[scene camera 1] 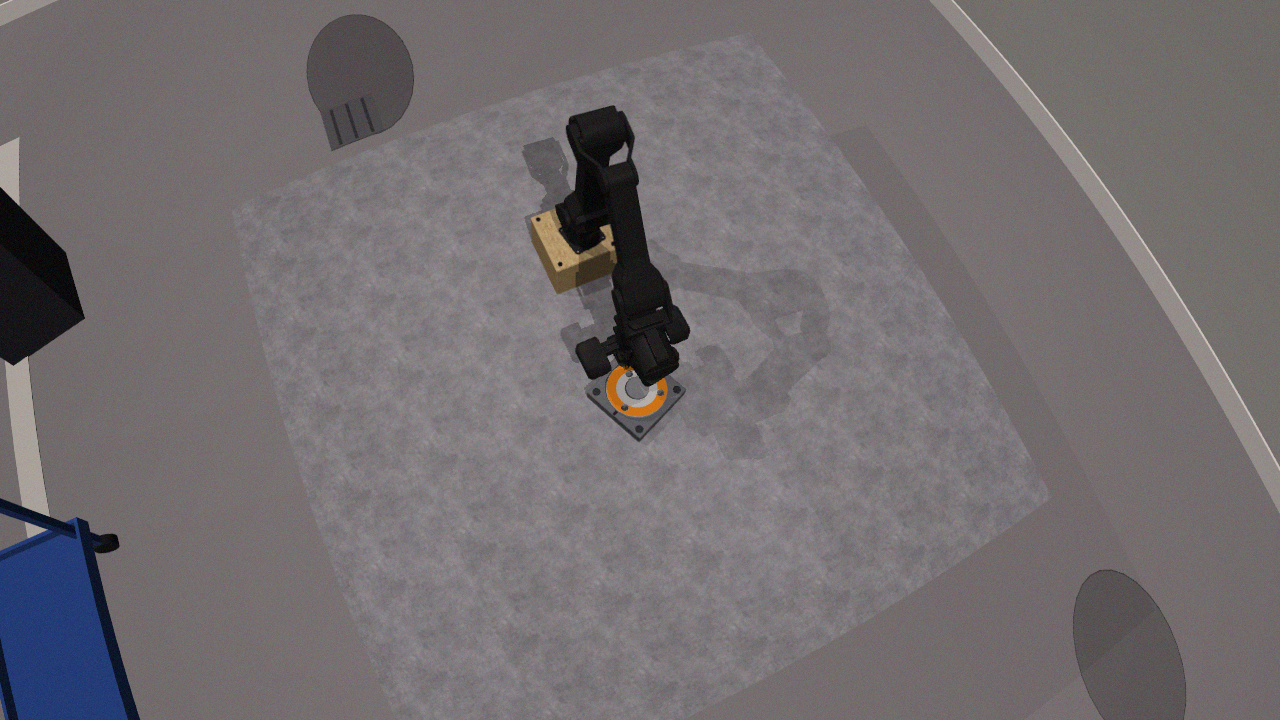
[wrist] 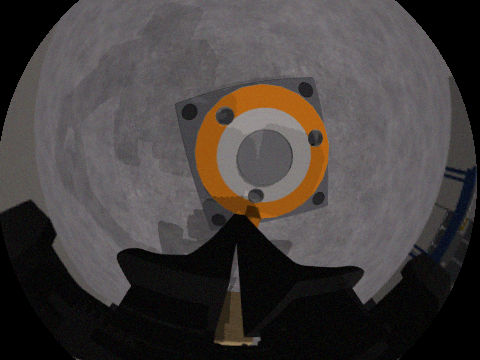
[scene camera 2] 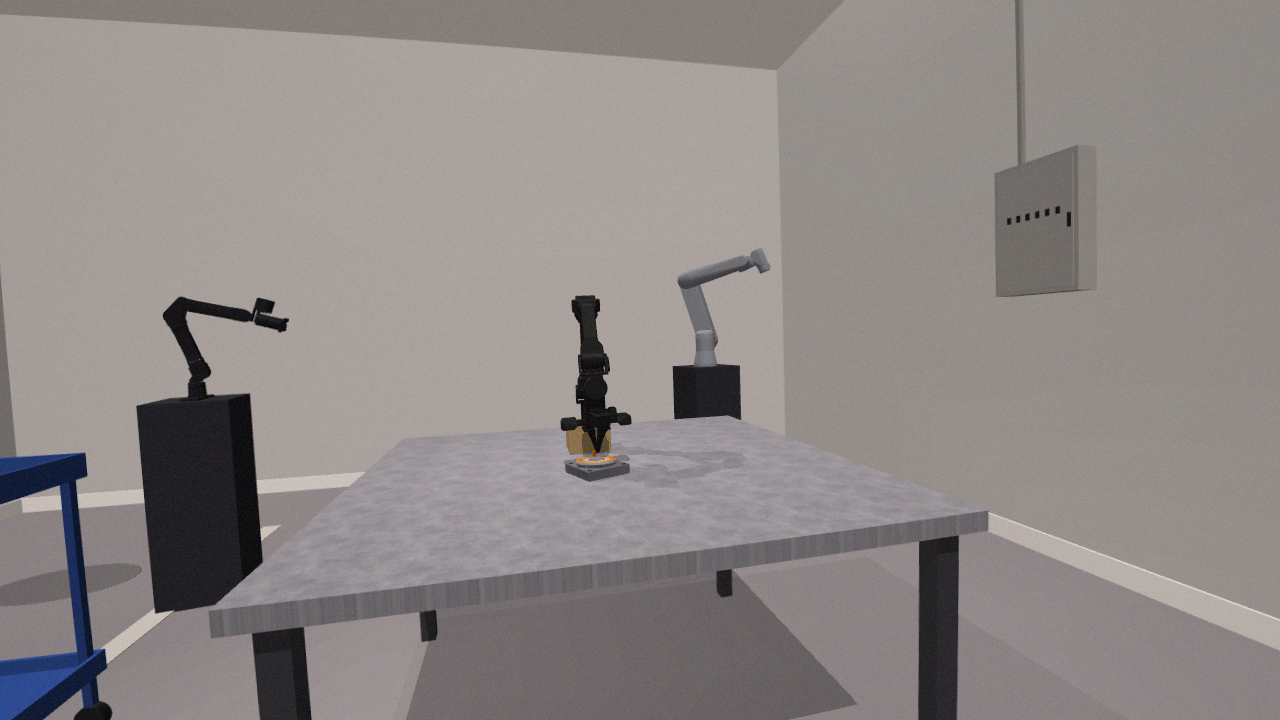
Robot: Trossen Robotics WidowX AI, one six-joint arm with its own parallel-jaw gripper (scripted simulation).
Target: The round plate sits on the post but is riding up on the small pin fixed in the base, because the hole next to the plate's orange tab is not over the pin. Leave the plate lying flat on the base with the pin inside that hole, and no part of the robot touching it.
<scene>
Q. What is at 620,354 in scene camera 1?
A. My gripper.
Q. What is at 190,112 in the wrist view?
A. A square grey base.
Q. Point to a square grey base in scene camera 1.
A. At 638,428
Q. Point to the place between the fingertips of my gripper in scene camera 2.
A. At 597,452
</scene>
